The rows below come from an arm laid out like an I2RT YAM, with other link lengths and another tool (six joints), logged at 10 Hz.
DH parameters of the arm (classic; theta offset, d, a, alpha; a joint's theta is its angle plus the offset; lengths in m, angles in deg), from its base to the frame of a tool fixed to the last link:
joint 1: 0 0.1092 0.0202 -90
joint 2: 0 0 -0.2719 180
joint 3: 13.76 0 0.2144 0
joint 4: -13.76 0.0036 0.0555 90
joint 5: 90 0.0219 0 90
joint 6: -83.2 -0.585 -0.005 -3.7
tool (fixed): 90 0.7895 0 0
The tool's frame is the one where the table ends.
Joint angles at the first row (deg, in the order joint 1, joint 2, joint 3, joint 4, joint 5, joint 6):
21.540, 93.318, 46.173, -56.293, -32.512, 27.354
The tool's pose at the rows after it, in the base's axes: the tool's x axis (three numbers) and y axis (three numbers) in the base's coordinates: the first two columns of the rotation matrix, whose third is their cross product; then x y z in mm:
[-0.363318 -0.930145 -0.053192 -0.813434 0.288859 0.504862 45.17 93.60 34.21]
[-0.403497 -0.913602 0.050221 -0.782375 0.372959 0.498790 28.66 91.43 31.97]
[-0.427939 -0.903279 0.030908 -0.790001 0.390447 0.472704 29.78 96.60 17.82]
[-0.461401 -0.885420 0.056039 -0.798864 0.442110 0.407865 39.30 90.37 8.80]
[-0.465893 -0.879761 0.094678 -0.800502 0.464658 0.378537 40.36 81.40 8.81]
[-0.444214 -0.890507 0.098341 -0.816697 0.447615 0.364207 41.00 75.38 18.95]
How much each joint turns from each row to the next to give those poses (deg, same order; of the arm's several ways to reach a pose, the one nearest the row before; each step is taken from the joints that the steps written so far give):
6.907, -0.001, -1.377, -0.940, 5.355, 11.978
4.722, 0.001, -1.879, 1.311, 1.726, 8.918
1.377, 0.000, -2.754, 6.010, 0.153, 3.279
-0.001, 0.000, -0.767, 2.735, 3.782, 3.103
-0.021, -0.022, 0.024, -0.920, 2.491, 0.788
-0.088, -2.251, 1.376, -3.846, 1.181, -1.422

